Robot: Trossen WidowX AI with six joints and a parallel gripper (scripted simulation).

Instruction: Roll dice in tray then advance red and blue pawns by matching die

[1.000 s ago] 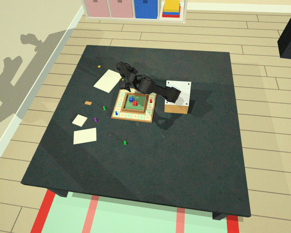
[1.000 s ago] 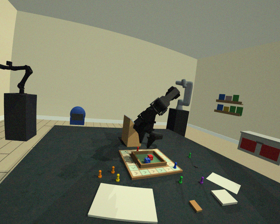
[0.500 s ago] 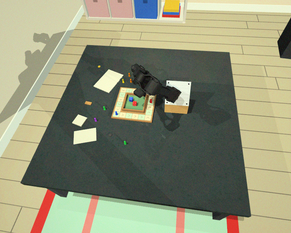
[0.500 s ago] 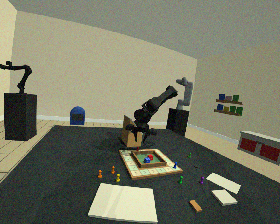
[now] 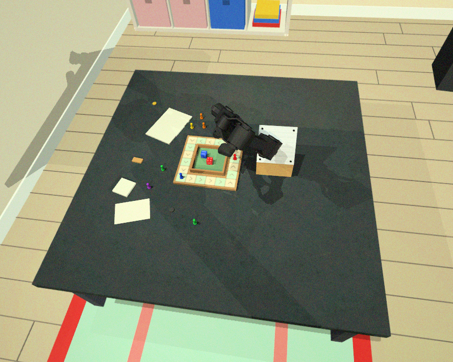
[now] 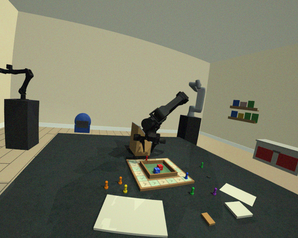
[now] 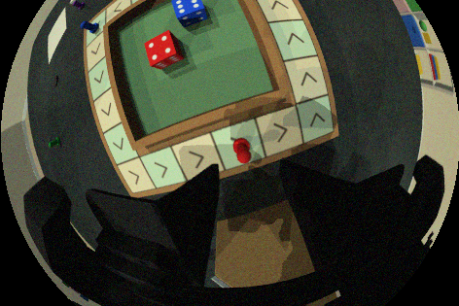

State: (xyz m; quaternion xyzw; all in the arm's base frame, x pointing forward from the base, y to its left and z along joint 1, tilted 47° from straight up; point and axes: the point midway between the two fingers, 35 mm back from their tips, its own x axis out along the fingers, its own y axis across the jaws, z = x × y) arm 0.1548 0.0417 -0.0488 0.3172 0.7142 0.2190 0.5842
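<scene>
Right now my gripper tip is 4 cm above the red pawn. The rest, counted from my gripper tip: blue pawn: 21 cm ahead, 16 cm to the left, 4 cm below; then purple pawn: 34 cm ahead, 23 cm to the left, 6 cm below.
</scene>
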